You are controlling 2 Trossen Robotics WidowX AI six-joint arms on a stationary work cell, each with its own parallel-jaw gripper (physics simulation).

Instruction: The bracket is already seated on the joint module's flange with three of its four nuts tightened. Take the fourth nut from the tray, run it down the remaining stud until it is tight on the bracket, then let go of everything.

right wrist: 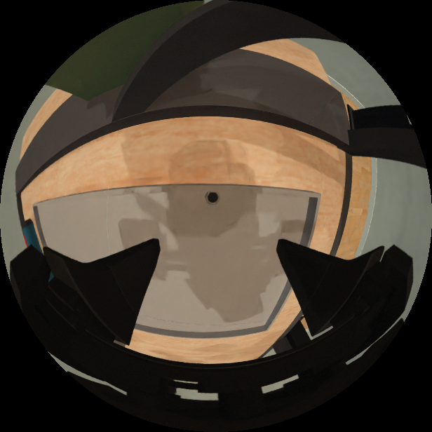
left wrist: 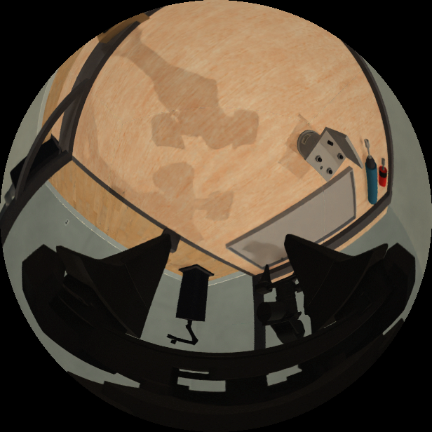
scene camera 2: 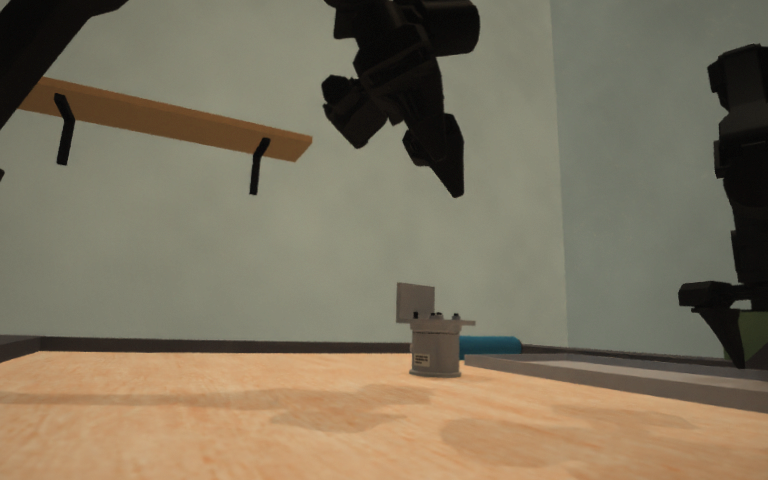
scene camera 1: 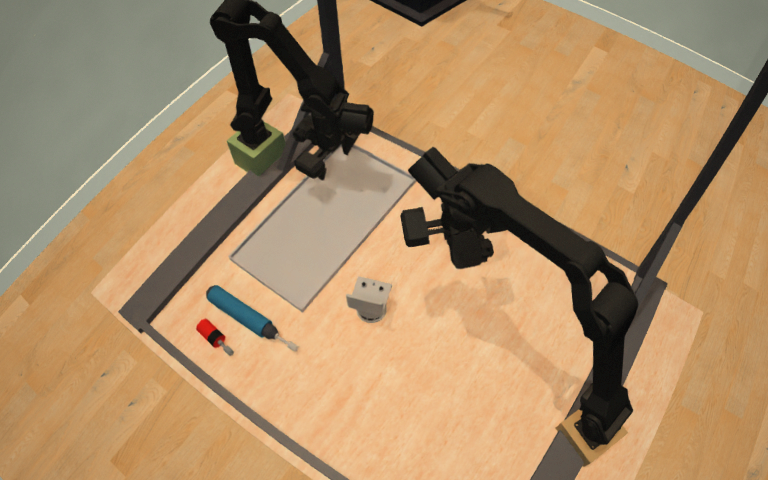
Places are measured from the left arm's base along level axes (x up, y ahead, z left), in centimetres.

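Where they show: left gripper, fingertip midpoint: [scene camera 2: 451, 180]; right gripper, fingertip midpoint: [scene camera 1: 334, 166]; left arm's base, link origin: [scene camera 1: 595, 427]; right arm's base, link origin: [scene camera 1: 254, 136].
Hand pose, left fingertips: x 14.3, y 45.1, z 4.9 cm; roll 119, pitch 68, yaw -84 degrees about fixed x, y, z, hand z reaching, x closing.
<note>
Each offset is from my left fingertips to the top centre of the thing.
The nut [right wrist: 206, 198] lies in the tray @(dx -17.3, dy +26.7, dz +14.6 cm) [scene camera 1: 317, 243] [left wrist: 310, 210] [right wrist: 75, 220], near its edge in the right wrist view. My right gripper [scene camera 1: 334, 164] [right wrist: 219, 246] is open and empty over the tray, the nut showing beyond its fingertips. The grey bracket [scene camera 1: 370, 291] [scene camera 2: 415, 300] [left wrist: 322, 151] sits on the upright joint module @(dx -11.4, dy +1.7, dz +16.9 cm) [scene camera 1: 370, 315] [scene camera 2: 436, 350] [left wrist: 305, 141]. Three nuts show on it, and a dark stud @(dx -11.4, dy -0.8, dz +17.0 cm) [scene camera 2: 415, 314] [left wrist: 330, 143] without a nut is beside its upright plate. My left gripper [scene camera 1: 438, 237] [scene camera 2: 407, 169] [left wrist: 229, 240] is open and empty, high above the table.
A blue driver @(dx -14.8, dy +11.7, dz +40.0 cm) [scene camera 1: 240, 311] [scene camera 2: 489, 345] [left wrist: 372, 182] and a shorter red driver @(dx -15.4, dy +11.4, dz +48.4 cm) [scene camera 1: 206, 329] [left wrist: 383, 176] lie side by side near the tray. Dark rails [scene camera 1: 198, 249] border the table. A green block @(dx -10.1, dy +51.6, dz +20.0 cm) [scene camera 1: 257, 158] is under the right arm's base.
</note>
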